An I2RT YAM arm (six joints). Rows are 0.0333 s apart.
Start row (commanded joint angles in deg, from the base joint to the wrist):
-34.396, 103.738, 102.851, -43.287, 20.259, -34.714
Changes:
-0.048, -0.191, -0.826, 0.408, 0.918, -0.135
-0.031, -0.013, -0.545, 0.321, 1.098, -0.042
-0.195, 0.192, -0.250, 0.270, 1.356, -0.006
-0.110, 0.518, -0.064, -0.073, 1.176, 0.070
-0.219, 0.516, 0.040, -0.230, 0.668, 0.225
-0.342, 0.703, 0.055, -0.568, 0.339, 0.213
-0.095, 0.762, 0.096, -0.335, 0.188, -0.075
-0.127, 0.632, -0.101, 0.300, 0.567, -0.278
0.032, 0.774, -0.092, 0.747, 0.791, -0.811
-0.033, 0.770, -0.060, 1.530, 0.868, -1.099
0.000, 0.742, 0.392, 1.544, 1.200, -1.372
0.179, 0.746, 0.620, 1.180, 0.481, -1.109
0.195, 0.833, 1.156, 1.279, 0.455, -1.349
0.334, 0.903, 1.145, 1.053, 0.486, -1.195
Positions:
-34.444, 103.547, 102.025, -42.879, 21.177, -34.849
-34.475, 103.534, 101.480, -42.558, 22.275, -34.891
-34.670, 103.726, 101.230, -42.288, 23.631, -34.897
-34.780, 104.244, 101.166, -42.361, 24.807, -34.827
-34.999, 104.760, 101.206, -42.591, 25.475, -34.602
-35.341, 105.463, 101.261, -43.159, 25.814, -34.389
-35.436, 106.225, 101.357, -43.494, 26.002, -34.464
-35.563, 106.857, 101.256, -43.194, 26.569, -34.742
-35.531, 107.631, 101.164, -42.447, 27.360, -35.553
-35.564, 108.401, 101.104, -40.917, 28.228, -36.652
-35.564, 109.143, 101.496, -39.373, 29.428, -38.024
-35.385, 109.889, 102.116, -38.193, 29.909, -39.133
-35.190, 110.722, 103.272, -36.914, 30.364, -40.482
-34.856, 111.625, 104.417, -35.861, 30.850, -41.677

